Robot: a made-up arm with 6 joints. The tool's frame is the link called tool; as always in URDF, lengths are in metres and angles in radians. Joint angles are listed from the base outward.
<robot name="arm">
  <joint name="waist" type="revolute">
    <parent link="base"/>
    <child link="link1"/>
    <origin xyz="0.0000 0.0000 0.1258"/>
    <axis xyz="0 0 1"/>
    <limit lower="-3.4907" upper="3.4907"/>
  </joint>
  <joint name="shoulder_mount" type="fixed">
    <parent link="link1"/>
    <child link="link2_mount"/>
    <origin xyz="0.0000 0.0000 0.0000"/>
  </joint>
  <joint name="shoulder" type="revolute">
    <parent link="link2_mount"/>
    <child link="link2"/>
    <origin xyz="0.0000 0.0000 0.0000"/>
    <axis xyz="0 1 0"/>
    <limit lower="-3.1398" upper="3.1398"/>
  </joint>
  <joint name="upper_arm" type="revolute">
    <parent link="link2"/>
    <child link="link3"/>
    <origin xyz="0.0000 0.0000 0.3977"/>
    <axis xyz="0 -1 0"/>
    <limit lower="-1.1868" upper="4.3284"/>
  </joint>
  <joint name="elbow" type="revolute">
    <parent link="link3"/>
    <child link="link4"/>
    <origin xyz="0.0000 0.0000 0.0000"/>
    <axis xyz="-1 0 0"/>
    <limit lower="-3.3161" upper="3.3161"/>
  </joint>
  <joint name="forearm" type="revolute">
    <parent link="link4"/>
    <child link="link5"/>
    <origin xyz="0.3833 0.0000 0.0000"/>
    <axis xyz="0 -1 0"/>
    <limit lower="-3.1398" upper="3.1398"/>
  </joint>
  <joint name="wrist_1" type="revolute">
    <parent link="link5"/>
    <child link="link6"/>
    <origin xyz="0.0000 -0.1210 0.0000"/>
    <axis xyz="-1 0 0"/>
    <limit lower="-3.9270" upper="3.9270"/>
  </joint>
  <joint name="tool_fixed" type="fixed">
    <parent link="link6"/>
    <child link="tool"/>
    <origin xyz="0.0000 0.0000 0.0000"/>
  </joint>
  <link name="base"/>
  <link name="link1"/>
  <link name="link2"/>
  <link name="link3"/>
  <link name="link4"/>
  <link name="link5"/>
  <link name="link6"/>
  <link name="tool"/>
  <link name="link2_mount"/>
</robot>
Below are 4 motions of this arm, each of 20 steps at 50 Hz.
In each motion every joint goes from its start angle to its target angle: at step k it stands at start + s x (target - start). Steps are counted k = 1, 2, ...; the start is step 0. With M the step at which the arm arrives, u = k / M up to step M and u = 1 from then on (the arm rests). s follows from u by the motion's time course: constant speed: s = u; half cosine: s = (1 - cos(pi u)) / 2; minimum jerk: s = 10 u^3 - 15 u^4 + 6 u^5.
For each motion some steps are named. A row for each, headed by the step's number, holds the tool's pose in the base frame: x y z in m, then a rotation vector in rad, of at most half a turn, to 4 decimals.
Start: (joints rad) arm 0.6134 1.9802 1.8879 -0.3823 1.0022 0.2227
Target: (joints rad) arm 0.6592 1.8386 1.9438 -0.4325 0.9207 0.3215
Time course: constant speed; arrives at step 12
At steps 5, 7, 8, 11, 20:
5: 0.6758 0.3573 -0.0620 0.4015 -0.8203 0.2704
7: 0.6765 0.3656 -0.0415 0.4080 -0.8341 0.2705
8: 0.6767 0.3696 -0.0312 0.4113 -0.8409 0.2706
11: 0.6764 0.3811 0.0000 0.4217 -0.8611 0.2711
20: 0.6760 0.3848 0.0104 0.4253 -0.8679 0.2713

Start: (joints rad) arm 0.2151 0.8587 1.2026 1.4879 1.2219 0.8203
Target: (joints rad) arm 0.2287 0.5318 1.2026 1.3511 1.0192 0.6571
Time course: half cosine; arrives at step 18
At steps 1, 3, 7, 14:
1: 0.6079 0.1225 0.6300 -1.9353 -1.8459 0.2225
3: 0.5983 0.1199 0.6418 -1.9320 -1.8402 0.1995
7: 0.5538 0.1078 0.6917 -1.9098 -1.8172 0.0996
14: 0.4476 0.0783 0.7828 -1.8246 -1.7818 -0.0988

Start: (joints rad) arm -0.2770 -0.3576 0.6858 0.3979 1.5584 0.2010
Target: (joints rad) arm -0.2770 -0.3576 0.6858 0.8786 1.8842 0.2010
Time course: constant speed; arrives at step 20
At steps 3, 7, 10, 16, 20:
3: -0.0234 -0.1055 0.8571 -1.0428 -2.5128 -0.1651
7: -0.0302 -0.0976 0.8622 -1.1691 -2.5372 -0.0917
10: -0.0348 -0.0911 0.8658 -1.2626 -2.5504 -0.0294
16: -0.0427 -0.0771 0.8725 -1.4447 -2.5623 0.1135
20: -0.0469 -0.0670 0.8764 -1.5611 -2.5585 0.2221

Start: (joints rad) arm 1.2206 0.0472 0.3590 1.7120 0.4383 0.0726
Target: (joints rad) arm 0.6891 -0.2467 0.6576 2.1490 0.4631 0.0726
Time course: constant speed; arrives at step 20
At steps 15, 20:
15: 0.0527 0.1370 0.8591 -1.6757 -1.5326 0.0832
20: 0.0044 0.0893 0.8754 -1.8342 -1.4523 -0.1965

